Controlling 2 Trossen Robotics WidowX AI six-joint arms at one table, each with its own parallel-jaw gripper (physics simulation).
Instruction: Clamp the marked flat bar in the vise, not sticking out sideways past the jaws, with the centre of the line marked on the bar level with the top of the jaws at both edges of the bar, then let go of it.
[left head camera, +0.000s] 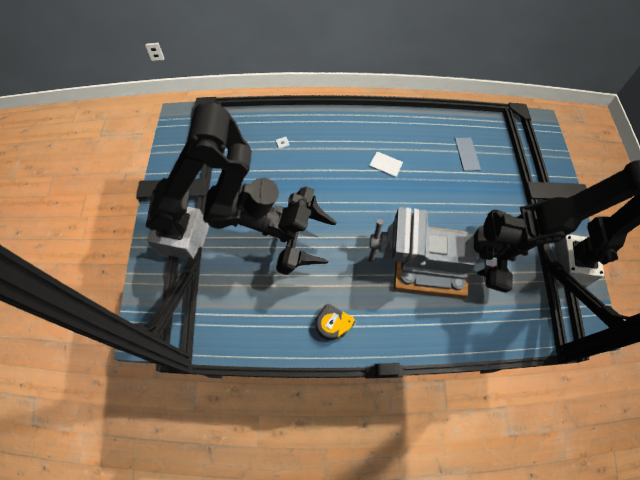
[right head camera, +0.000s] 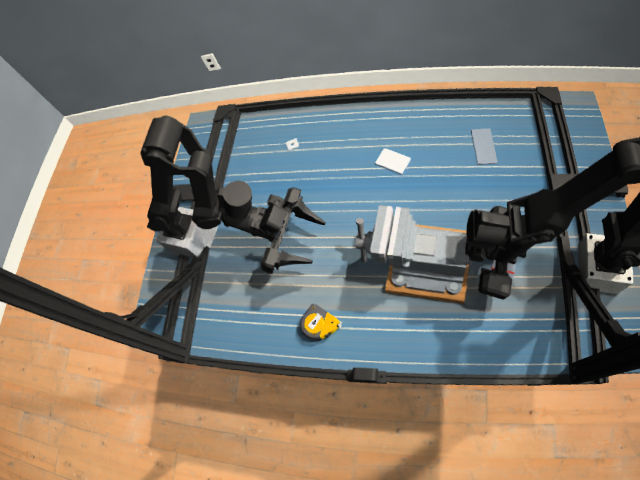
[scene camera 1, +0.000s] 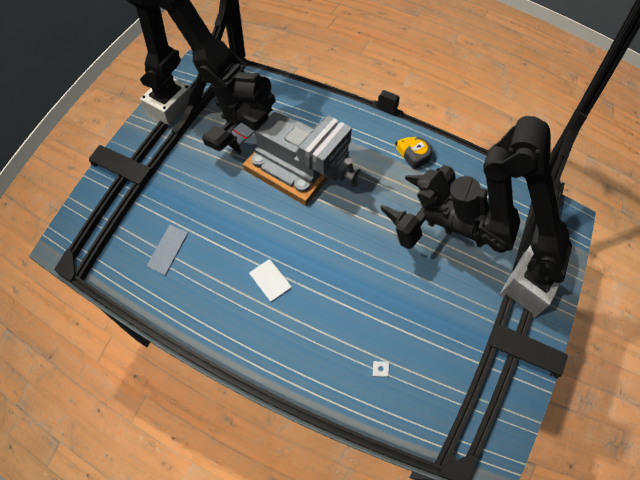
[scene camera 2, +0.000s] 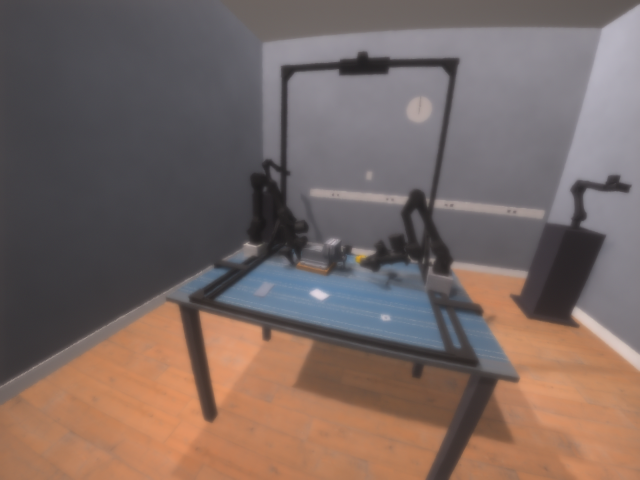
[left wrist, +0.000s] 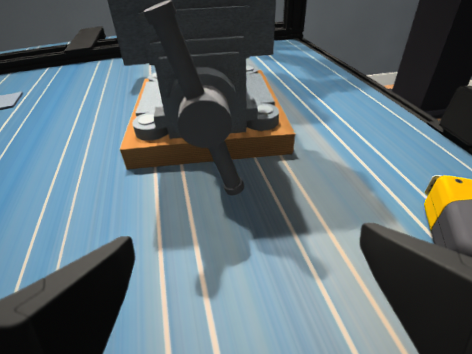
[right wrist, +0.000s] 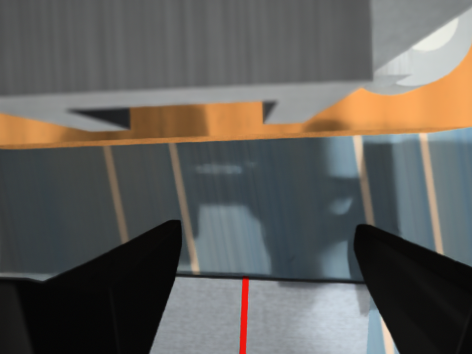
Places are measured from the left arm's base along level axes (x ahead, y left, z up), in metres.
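Pixels of known places: left gripper, fingertip midpoint: (left head camera: 331, 242) (right head camera: 319, 242) (scene camera 1: 393, 192) (scene camera 2: 362, 261) (left wrist: 248, 241); right gripper, fingertip midpoint: (left head camera: 479, 261) (right head camera: 484, 263) (scene camera 1: 249, 143) (scene camera 2: 296, 262) (right wrist: 268, 233); left arm's base, link origin: (left head camera: 173, 224) (right head camera: 178, 226) (scene camera 1: 541, 273) (scene camera 2: 440, 272); right arm's base, link origin: (left head camera: 585, 254) (right head camera: 609, 257) (scene camera 1: 164, 92) (scene camera 2: 255, 243).
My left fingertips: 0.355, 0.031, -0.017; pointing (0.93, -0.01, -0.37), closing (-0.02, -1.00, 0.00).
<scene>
Ahead of a thing's pixels: the offset from my left fingertips to its top centre, as dx, dy, dz. "spot": to the spot under its first point.
The grey vise {spot: +0.252, +0.016, +0.029} (left head camera: 449, 250) (right head camera: 439, 254) (scene camera 1: 281, 135) (right wrist: 200, 45) stands on a wooden base, its jaws close together with no bar between them. Its handle {spot: +0.093, +0.014, +0.020} (left head camera: 376, 240) (scene camera 1: 350, 170) (left wrist: 204, 120) faces my left gripper (left head camera: 330, 242) (right head camera: 317, 242) (scene camera 1: 394, 192) (left wrist: 248, 241), which is open, empty and apart from it. The flat grey bar {+0.399, +0.045, -0.071} (scene camera 1: 241, 130) (right wrist: 205, 320) with a red line is beyond the vise's other end. My right gripper (right wrist: 268, 233) is open, with the bar's near end showing between and below its fingers in the right wrist view. The arm hides most of the bar in the head views.
A yellow and grey tape measure {+0.035, -0.166, -0.035} (left head camera: 336, 322) (scene camera 1: 415, 149) (left wrist: 452, 215) lies near the vise. A white plate {+0.098, +0.278, -0.070} (left head camera: 386, 164) (scene camera 1: 269, 280), a blue-grey plate {+0.320, +0.363, -0.071} (left head camera: 467, 153) (scene camera 1: 168, 249) and a small white square with a hole {spot: -0.180, +0.308, -0.071} (scene camera 1: 375, 373) lie on the table. Black rails frame the table.
</scene>
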